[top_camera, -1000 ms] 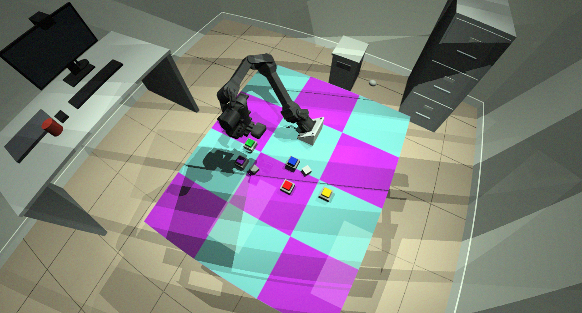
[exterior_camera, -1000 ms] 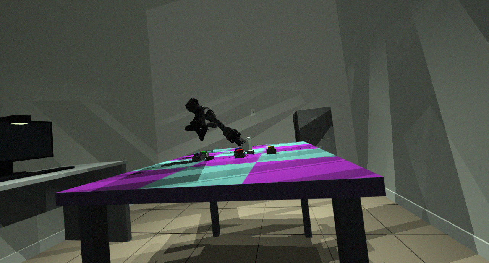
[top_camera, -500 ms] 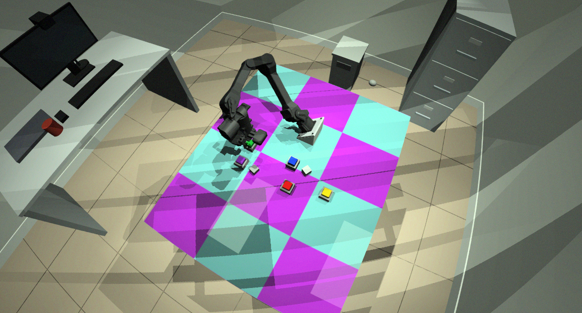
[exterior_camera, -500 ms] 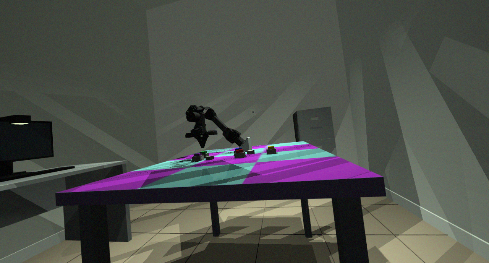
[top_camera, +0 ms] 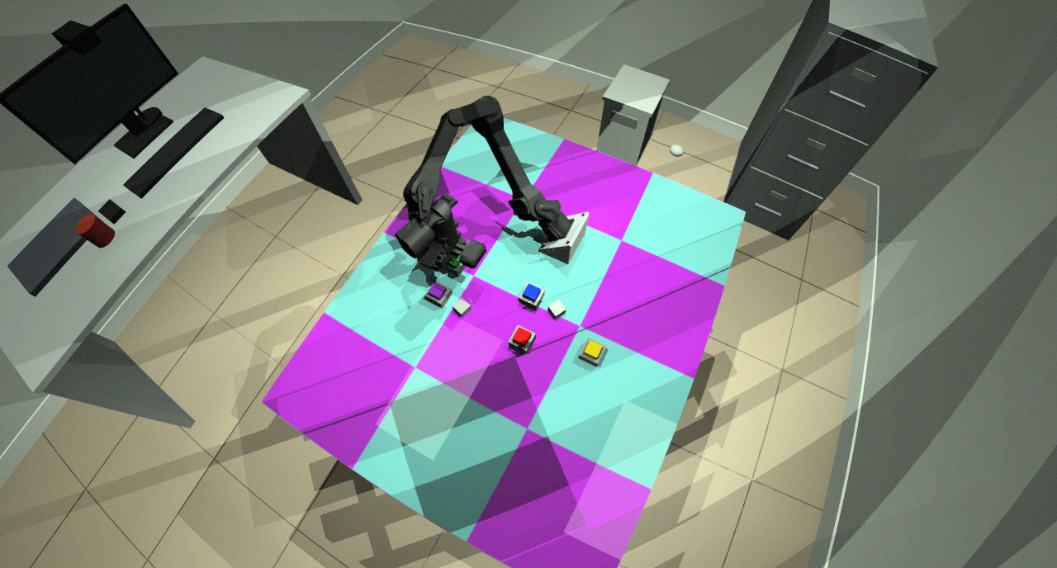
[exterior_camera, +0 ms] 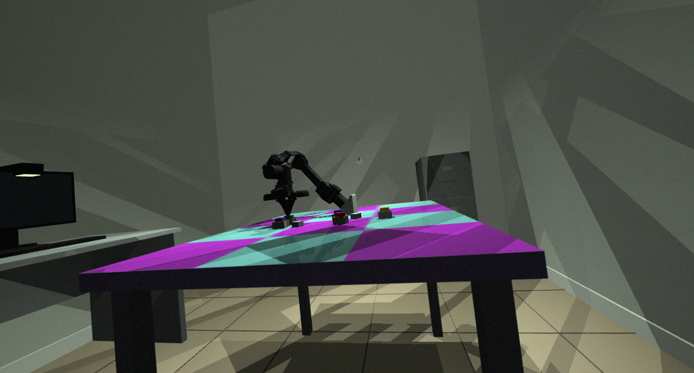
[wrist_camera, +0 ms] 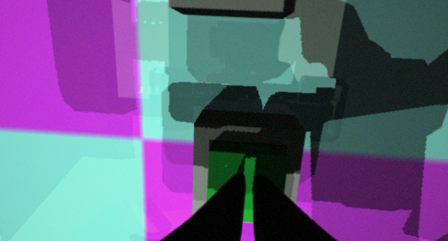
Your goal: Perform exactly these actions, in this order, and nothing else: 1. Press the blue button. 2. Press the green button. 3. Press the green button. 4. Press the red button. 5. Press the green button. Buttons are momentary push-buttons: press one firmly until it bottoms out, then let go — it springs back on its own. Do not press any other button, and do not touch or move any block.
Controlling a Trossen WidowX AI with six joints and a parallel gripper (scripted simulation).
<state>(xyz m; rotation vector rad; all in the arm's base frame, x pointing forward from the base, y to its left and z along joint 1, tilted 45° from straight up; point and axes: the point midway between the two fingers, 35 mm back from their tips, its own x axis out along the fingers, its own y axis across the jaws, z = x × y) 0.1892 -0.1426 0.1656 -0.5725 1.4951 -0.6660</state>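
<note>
The green button lies 10 mm below my gripper tip. From my gripper tip the other things lie so: purple button 90 mm ahead, 10 mm to the left; then blue button 220 mm to the left; then grey block 100 mm ahead, 80 mm to the left, 30 mm below.
</note>
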